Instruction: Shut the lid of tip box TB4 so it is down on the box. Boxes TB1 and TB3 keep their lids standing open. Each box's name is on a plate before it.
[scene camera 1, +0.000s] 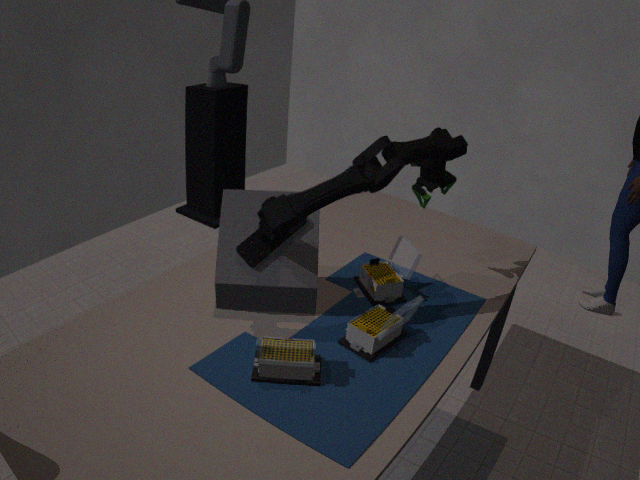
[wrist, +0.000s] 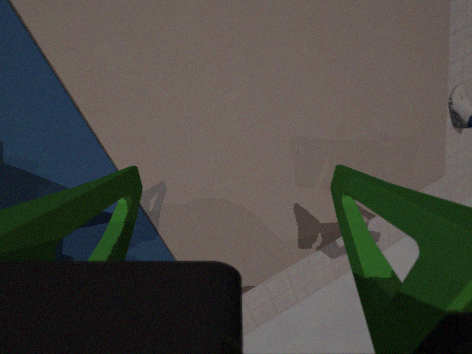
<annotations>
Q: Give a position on a clear lid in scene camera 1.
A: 403, 315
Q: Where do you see a clear lid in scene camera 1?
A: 404, 256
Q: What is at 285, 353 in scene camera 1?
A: A clear lid.
</annotations>
